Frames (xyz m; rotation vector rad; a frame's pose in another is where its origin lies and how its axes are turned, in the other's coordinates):
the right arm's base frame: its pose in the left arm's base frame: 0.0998 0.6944 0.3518 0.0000 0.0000 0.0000
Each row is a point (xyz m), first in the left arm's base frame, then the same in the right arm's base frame.
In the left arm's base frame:
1: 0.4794 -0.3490 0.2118
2: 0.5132 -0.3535 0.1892
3: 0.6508 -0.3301 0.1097
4: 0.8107 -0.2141 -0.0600
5: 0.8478 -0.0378 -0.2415
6: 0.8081 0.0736 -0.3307
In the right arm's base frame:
1: 0.3796 -1.0434 -0.1400
2: 0.4134 -1.0479 -0.1626
3: 0.5510 -1.0245 -0.2421
4: 0.7109 -0.9085 -0.4118
5: 0.7480 -0.7322 -0.5933
6: 0.7083 -0.6208 -0.6825

